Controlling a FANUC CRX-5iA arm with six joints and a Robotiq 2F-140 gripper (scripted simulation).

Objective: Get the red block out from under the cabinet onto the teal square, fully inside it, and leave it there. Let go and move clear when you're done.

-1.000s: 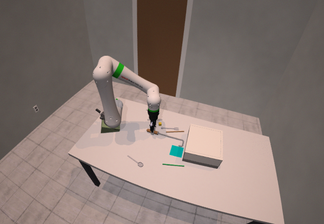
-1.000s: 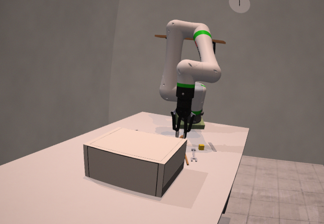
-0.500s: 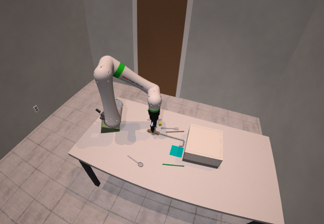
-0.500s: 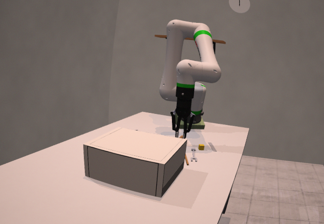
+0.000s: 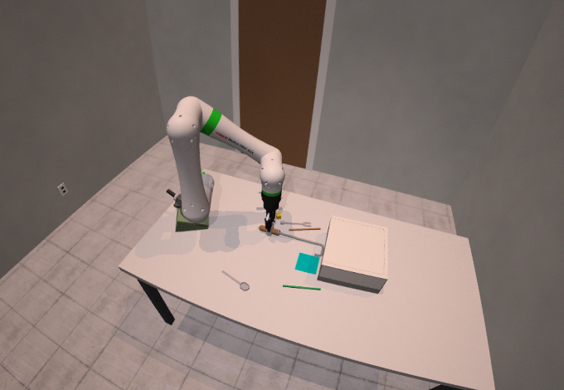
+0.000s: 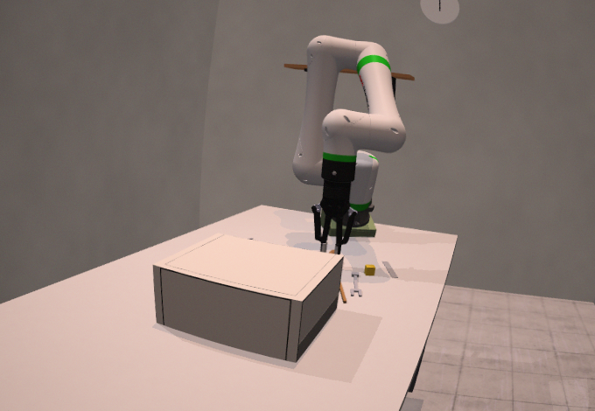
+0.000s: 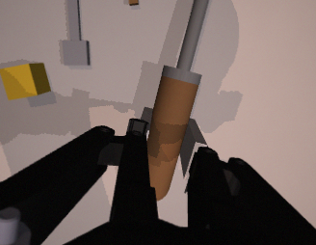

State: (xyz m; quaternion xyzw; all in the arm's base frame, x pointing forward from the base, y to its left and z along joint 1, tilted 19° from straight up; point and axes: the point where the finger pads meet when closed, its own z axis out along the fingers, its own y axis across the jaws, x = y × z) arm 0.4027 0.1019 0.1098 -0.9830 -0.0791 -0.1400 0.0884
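My gripper is now 250 mm short of the teal square, 80 mm to the left of it and 40 mm above it. From my hand the other things lie so: yellow cube: 120 mm to the left, 30 mm below, 10 mm behind; then hook tool: 130 mm ahead, 20 mm below, 10 mm to the right; then grey wrench: 130 mm to the left, 90 mm ahead, 30 mm below.
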